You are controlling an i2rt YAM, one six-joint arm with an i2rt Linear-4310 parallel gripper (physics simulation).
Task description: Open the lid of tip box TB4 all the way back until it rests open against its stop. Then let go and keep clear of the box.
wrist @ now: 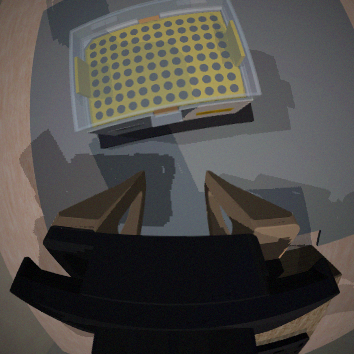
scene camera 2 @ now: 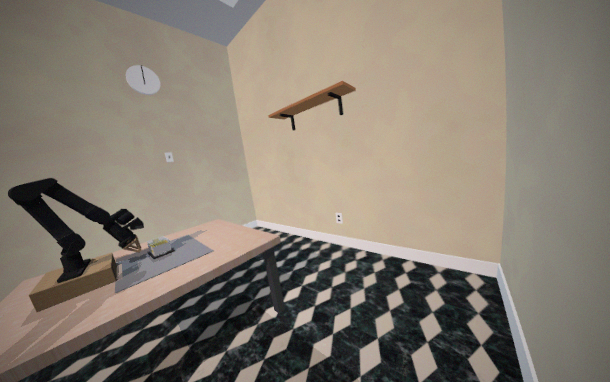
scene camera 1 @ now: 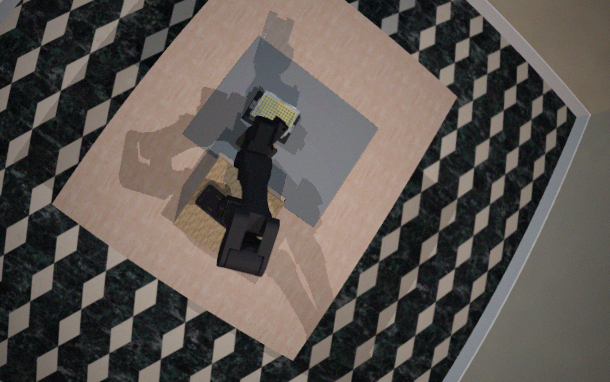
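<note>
A tip box (scene camera 1: 274,106) (scene camera 2: 160,247) (wrist: 162,67) stands on the grey mat. It has a dark base, a yellow rack with rows of round holes and a clear lid (wrist: 166,117) that lies shut over the rack. A pale label with a yellow stripe shows on its near side; no box name is readable. My gripper (scene camera 2: 134,245) (wrist: 174,177) is partly open and empty, with its two brown fingers apart. It is above the mat on the arm-base side of the box, clear of the lid's near edge. In scene camera 1 the arm hides the fingertips.
The grey mat (scene camera 1: 340,135) (scene camera 2: 192,247) lies on the pale wooden table (scene camera 1: 400,90) (scene camera 2: 235,232). The arm stands on a wooden block (scene camera 1: 197,232) (scene camera 2: 75,291) at one edge of the mat. A wall shelf (scene camera 2: 312,101) hangs well away from the table.
</note>
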